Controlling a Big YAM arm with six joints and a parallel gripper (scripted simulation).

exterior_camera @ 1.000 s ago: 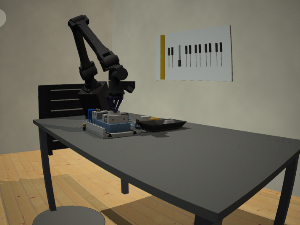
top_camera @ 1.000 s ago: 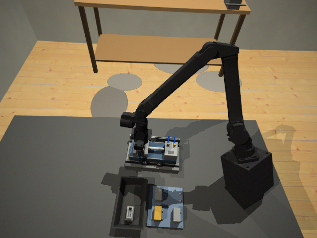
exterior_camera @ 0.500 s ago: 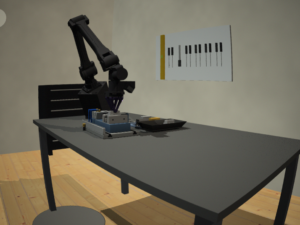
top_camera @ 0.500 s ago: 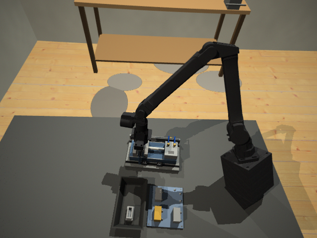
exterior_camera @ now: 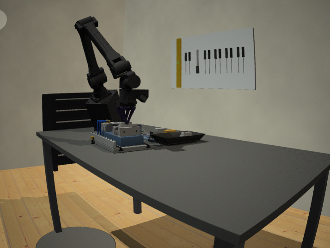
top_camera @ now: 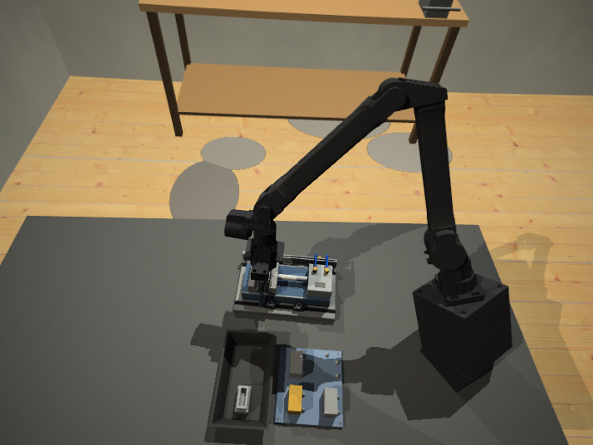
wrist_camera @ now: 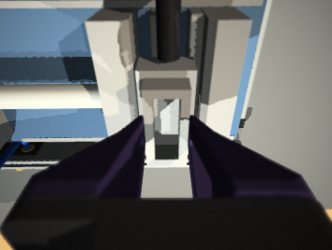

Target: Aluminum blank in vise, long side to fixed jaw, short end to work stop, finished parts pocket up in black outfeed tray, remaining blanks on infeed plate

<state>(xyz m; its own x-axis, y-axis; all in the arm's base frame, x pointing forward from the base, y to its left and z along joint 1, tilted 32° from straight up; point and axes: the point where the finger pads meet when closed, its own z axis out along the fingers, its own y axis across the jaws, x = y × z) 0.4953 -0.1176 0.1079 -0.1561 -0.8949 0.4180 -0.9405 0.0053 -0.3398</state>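
Now: hand 30 mm past the moving jaw, 10 mm to the right of it and 40 mm above it. Round my hand: fixed jaw (30 mm ahead, 40 mm below); work stop rod (10 mm ahead, 50 mm to the left, 30 mm below); vise (70 mm behind, 10 mm to the left, 80 mm below).
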